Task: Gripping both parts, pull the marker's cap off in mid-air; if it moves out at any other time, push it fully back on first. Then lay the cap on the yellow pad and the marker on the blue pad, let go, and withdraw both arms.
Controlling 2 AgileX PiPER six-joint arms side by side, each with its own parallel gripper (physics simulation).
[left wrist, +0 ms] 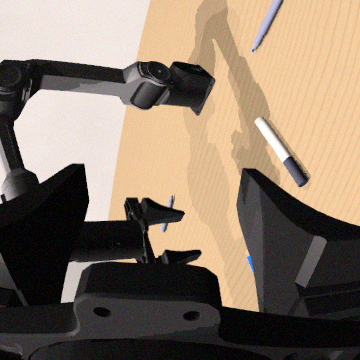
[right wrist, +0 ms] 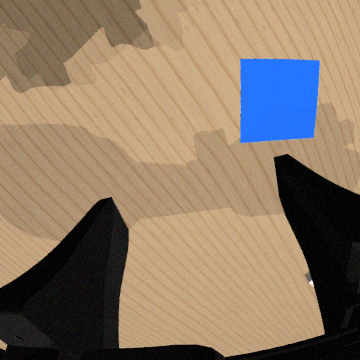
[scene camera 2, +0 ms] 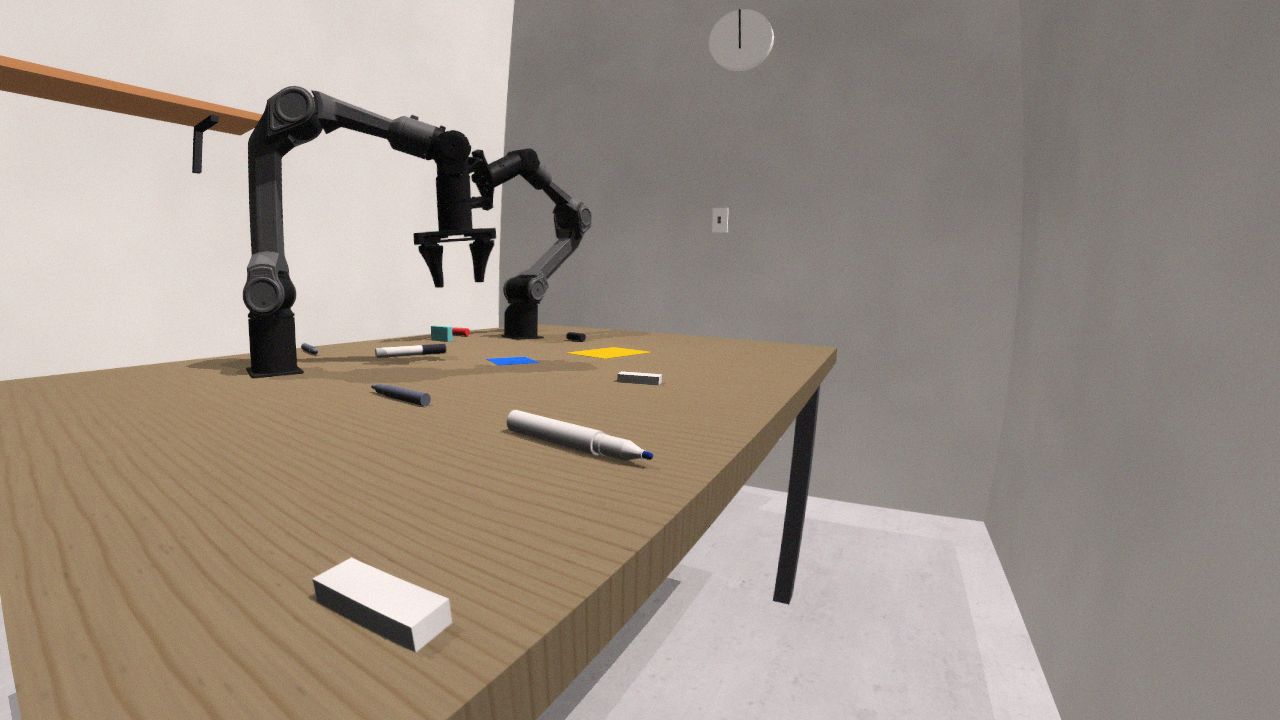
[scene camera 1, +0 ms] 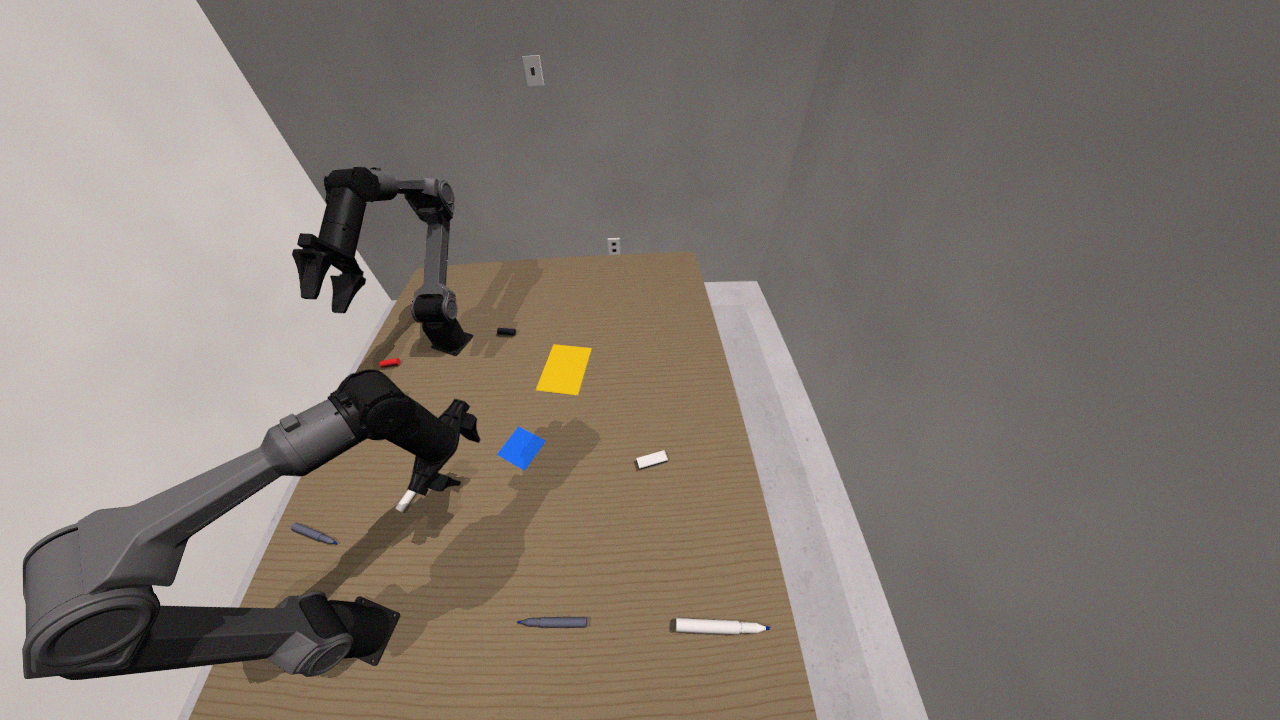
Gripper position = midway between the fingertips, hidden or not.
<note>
I see my left gripper [scene camera 1: 324, 305], my right gripper [scene camera 2: 459, 284], a white marker [scene camera 2: 588, 440], a white block [scene camera 2: 411, 616], a blue pad [scene camera 1: 520, 449] and a yellow pad [scene camera 1: 564, 370].
My left gripper shows as well in the left wrist view [left wrist: 162, 184] and in scene camera 2 [scene camera 2: 457, 193]. My right gripper shows as well in the left wrist view [left wrist: 189, 234], in the right wrist view [right wrist: 195, 196] and in scene camera 1 [scene camera 1: 465, 460]. The blue pad is seen too in the right wrist view [right wrist: 278, 97].
</note>
